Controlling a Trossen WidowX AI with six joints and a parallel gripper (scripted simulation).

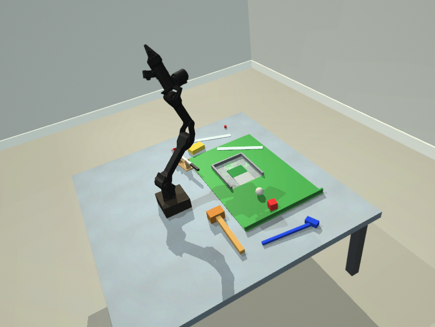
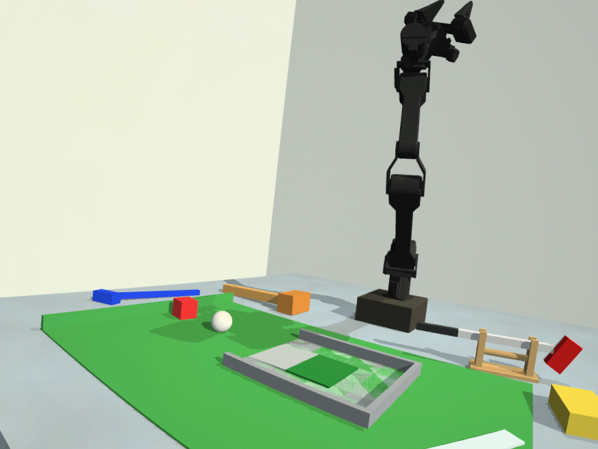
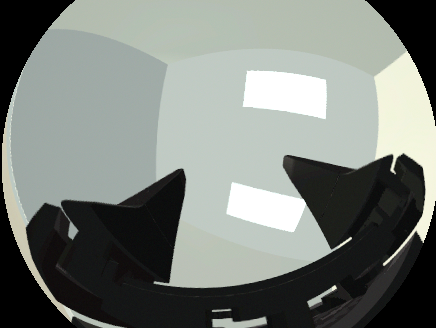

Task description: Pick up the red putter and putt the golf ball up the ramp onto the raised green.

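Now: gripper tip 76 cm above the red putter, 16 cm to the right of it and 7 cm short of it. From my gripper tip the other things lie so: yellow block 80 cm below, 31 cm to the left, 18 cm ahead; green mat 82 cm below, 39 cm ahead, 9 cm to the right; wooden stand 78 cm below, 18 cm to the left, 7 cm ahead.
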